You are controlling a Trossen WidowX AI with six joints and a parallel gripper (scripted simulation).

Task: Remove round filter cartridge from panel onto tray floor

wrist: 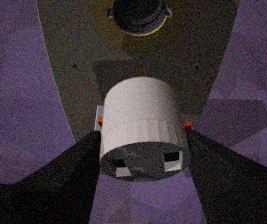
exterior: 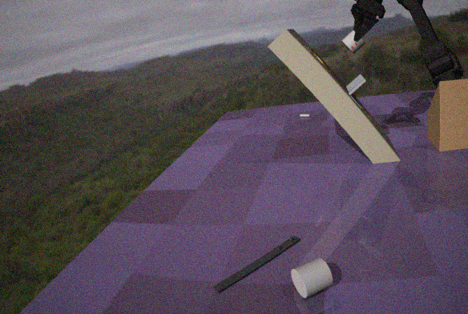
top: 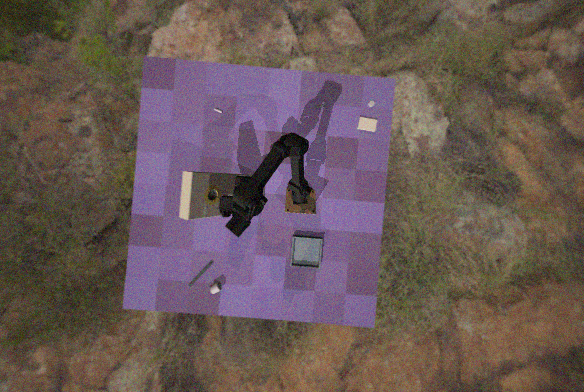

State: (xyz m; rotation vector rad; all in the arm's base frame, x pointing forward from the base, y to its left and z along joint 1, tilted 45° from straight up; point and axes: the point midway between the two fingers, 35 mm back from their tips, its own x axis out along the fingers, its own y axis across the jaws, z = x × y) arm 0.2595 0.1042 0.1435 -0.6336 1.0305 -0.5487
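The grey tray lies 29 cm behind my gripper tip, 32 cm to the left of it and 28 cm below it. Round my gripper tip: tan service panel: 7 cm ahead, 1 cm to the right, 11 cm below; round white filter cartridge: right at my gripper tip; beige card: 63 cm behind, 33 cm to the right, 29 cm below.
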